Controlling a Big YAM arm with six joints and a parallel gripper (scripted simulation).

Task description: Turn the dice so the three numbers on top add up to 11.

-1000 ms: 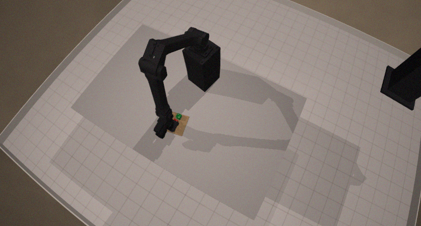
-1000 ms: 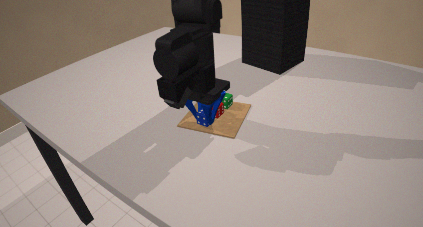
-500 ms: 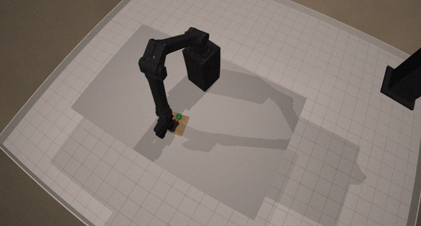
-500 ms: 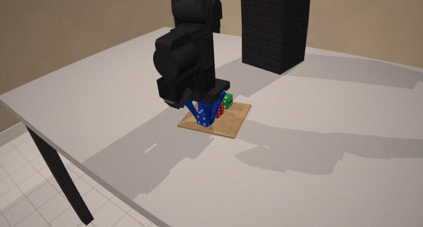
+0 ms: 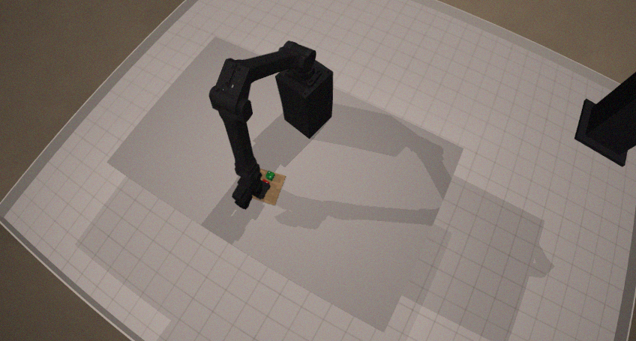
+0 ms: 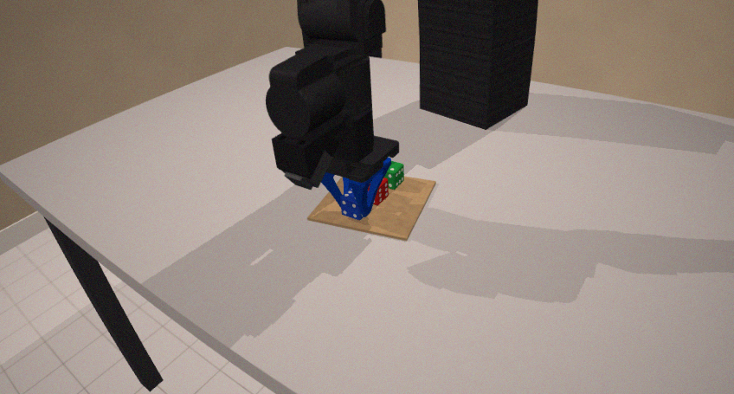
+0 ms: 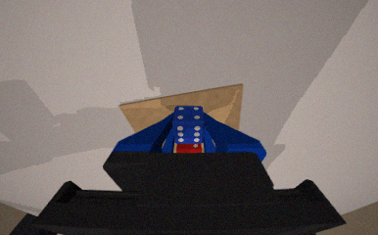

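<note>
The blue die is right at my hand. From my hand the other things lie so: tan mat 50 mm behind, 20 mm below; then green die 90 mm behind, 10 mm to the right; then red die 50 mm behind.
</note>
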